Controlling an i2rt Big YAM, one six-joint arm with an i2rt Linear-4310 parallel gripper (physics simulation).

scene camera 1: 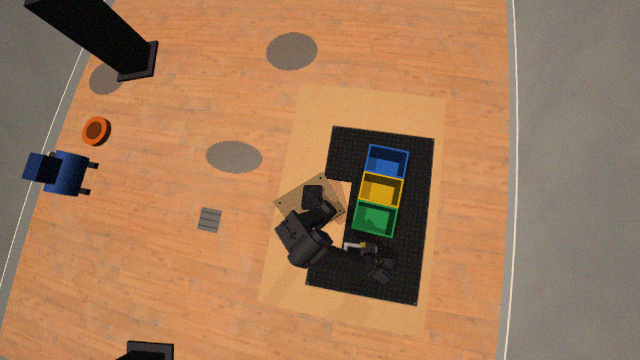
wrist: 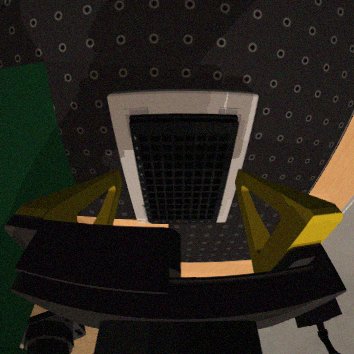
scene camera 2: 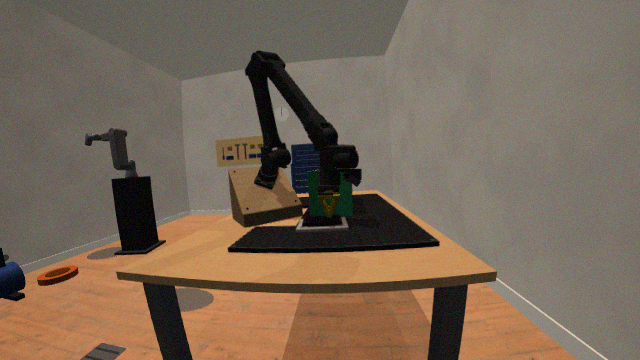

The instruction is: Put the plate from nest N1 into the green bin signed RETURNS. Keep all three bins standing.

green bin: scene camera 1 370, 217; wrist; scene camera 2
same spot on green bin: point(wrist: 41, 167) = point(scene camera 2: 329, 205)
